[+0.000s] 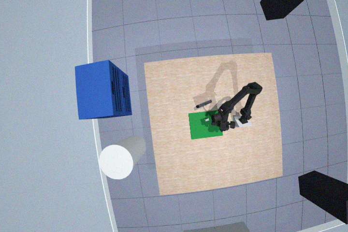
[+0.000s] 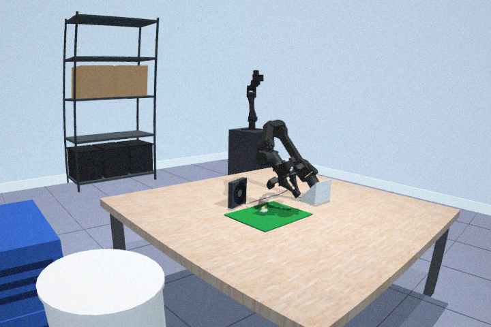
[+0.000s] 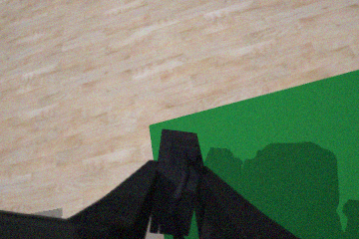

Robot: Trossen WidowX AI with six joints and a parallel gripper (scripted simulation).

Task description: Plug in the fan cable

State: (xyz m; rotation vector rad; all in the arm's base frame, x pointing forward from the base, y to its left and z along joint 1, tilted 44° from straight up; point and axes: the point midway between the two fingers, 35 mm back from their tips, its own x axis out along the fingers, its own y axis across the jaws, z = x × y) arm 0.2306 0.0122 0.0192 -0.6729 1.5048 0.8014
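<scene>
Right now my gripper tip is 11 cm short of the green board, 6 cm to the left of it and 11 cm above it. The rest, counted from my gripper tip: black fan (10 cm ahead, 24 cm to the right, 4 cm below); then plug (1 cm below).
</scene>
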